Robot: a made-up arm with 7 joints. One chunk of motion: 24 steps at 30 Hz.
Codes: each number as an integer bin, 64 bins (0 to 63) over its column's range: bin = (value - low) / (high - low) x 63, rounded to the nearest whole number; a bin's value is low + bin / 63 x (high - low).
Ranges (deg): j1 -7..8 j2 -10..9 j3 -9..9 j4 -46..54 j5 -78..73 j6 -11..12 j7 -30..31
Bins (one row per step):
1: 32 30 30 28 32 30 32
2: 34 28 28 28 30 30 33
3: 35 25 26 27 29 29 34
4: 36 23 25 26 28 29 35
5: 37 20 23 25 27 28 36
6: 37 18 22 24 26 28 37
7: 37 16 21 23 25 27 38
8: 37 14 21 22 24 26 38
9: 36 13 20 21 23 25 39
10: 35 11 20 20 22 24 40
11: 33 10 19 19 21 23 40
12: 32 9 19 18 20 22 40
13: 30 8 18 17 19 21 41
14: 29 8 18 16 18 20 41
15: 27 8 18 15 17 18 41
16: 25 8 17 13 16 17 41
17: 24 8 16 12 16 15 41
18: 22 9 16 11 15 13 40
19: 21 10 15 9 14 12 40
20: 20 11 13 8 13 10 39
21: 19 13 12 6 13 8 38
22: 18 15 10 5 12 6 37
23: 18 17 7 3 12 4 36
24: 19 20 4 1 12 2 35
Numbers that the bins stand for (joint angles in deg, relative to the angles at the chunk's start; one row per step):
1: 0.62 -0.95 -0.43 -1.56 -1.30 -0.05 0.98
2: 1.10 -1.56 -1.00 -1.56 -6.10 -0.05 1.95
3: 1.33 -2.46 -1.57 -3.14 -8.49 -0.41 2.92
4: 1.57 -3.06 -1.86 -4.73 -10.89 -0.41 3.89
5: 1.81 -3.97 -2.43 -6.32 -13.29 -0.78 4.86
6: 1.81 -4.57 -2.71 -7.90 -15.68 -0.78 5.83
7: 1.81 -5.17 -3.00 -9.49 -18.08 -1.14 6.79
8: 1.81 -5.78 -3.00 -11.08 -20.48 -1.51 6.79
9: 1.57 -6.08 -3.29 -12.67 -22.87 -1.87 7.76
10: 1.33 -6.68 -3.29 -14.25 -25.27 -2.24 8.73
11: 0.86 -6.98 -3.57 -15.84 -27.67 -2.60 8.73
12: 0.62 -7.29 -3.57 -17.43 -30.06 -2.97 8.73
13: 0.14 -7.59 -3.86 -19.02 -32.46 -3.33 9.70
14: -0.10 -7.59 -3.86 -20.60 -34.86 -3.70 9.70
15: -0.57 -7.59 -3.86 -22.19 -37.25 -4.43 9.70
16: -1.05 -7.59 -4.14 -25.37 -39.65 -4.79 9.70
17: -1.29 -7.59 -4.43 -26.95 -39.65 -5.52 9.70
18: -1.76 -7.29 -4.43 -28.54 -42.05 -6.25 8.73
19: -2.00 -6.98 -4.71 -31.71 -44.44 -6.62 8.73
20: -2.24 -6.68 -5.29 -33.30 -46.84 -7.35 7.76
21: -2.48 -6.08 -5.57 -36.48 -46.84 -8.08 6.79
22: -2.71 -5.48 -6.14 -38.06 -49.24 -8.81 5.83
23: -2.71 -4.87 -7.00 -41.24 -49.24 -9.54 4.86
24: -2.48 -3.97 -7.86 -44.41 -49.24 -10.27 3.89

